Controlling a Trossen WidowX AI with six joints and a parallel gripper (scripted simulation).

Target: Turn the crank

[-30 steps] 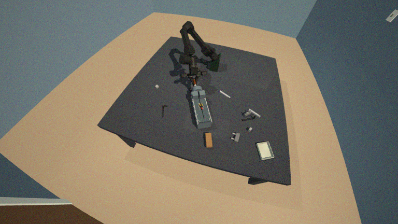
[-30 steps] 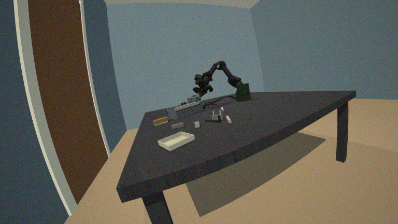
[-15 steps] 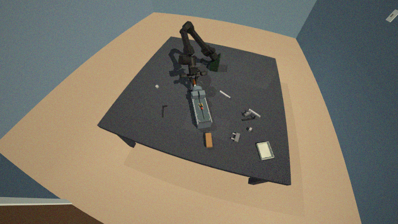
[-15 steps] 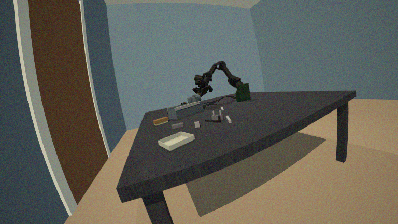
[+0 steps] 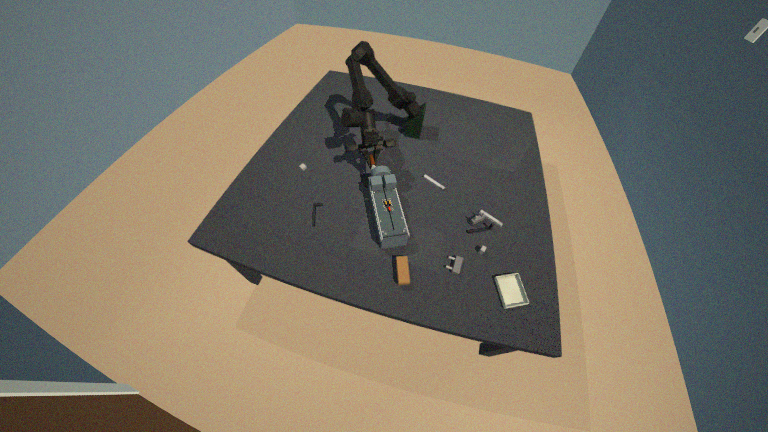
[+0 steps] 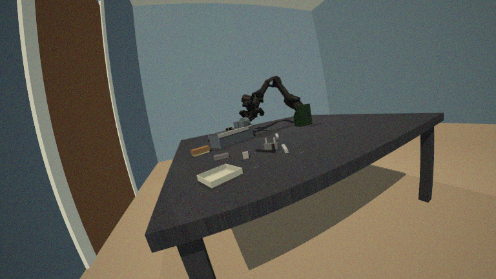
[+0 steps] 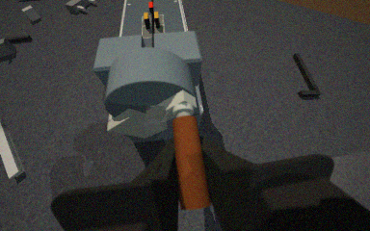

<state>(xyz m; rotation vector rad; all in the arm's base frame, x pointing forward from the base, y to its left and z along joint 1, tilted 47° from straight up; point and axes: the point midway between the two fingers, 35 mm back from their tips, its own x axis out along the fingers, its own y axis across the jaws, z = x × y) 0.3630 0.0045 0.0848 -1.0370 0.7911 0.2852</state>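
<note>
Now: the crank 10 mm behind my gripper tip, 10 mm to the left of it and 20 mm above it. Round my gripper tip: orange crank handle: 10 mm behind, 10 mm to the right, 20 mm above; red pointer: 150 mm ahead, 130 mm to the left; orange block: 300 mm ahead, 240 mm to the left, 70 mm below.
</note>
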